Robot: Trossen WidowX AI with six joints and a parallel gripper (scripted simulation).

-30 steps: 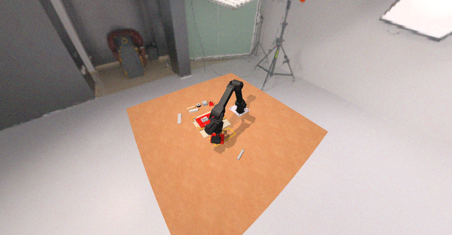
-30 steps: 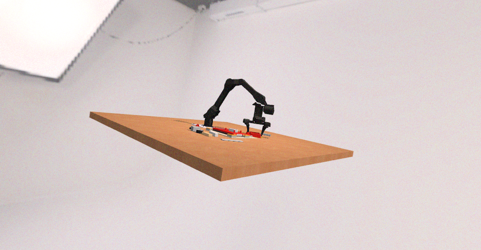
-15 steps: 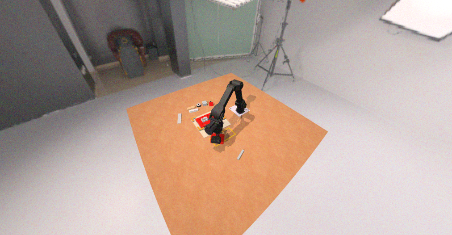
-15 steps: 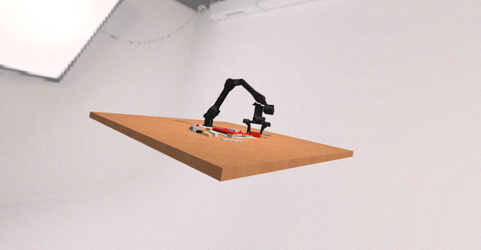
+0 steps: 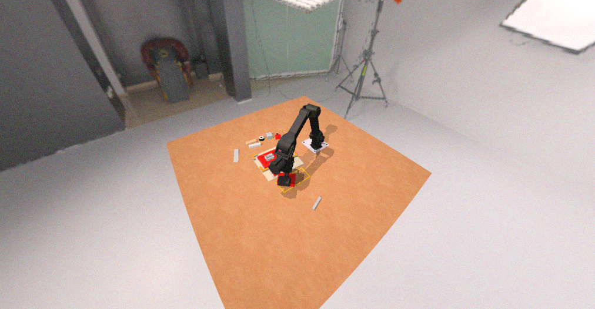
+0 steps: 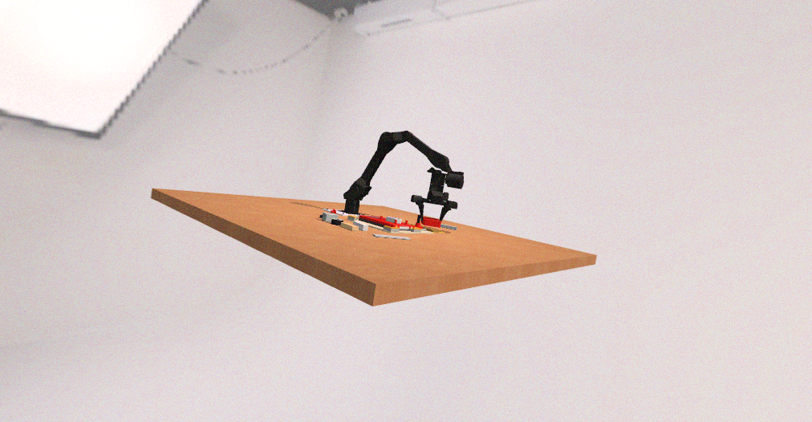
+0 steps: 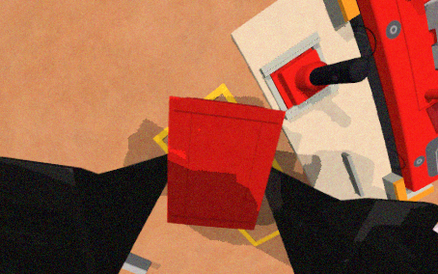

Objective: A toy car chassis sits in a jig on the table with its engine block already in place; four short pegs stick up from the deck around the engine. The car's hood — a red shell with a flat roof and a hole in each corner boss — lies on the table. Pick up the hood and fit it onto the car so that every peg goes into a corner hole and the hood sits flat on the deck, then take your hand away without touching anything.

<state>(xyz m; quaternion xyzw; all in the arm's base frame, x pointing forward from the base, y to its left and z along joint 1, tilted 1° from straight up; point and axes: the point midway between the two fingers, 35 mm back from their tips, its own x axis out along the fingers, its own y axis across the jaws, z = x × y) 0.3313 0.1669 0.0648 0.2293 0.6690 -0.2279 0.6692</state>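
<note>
The grey engine block is 20 cm to the right of my gripper tip and 1 cm below it. The rest, counted from my gripper tip: red hood 1 cm above; then cream jig 3 cm behind, 19 cm to the right, 2 cm below.
</note>
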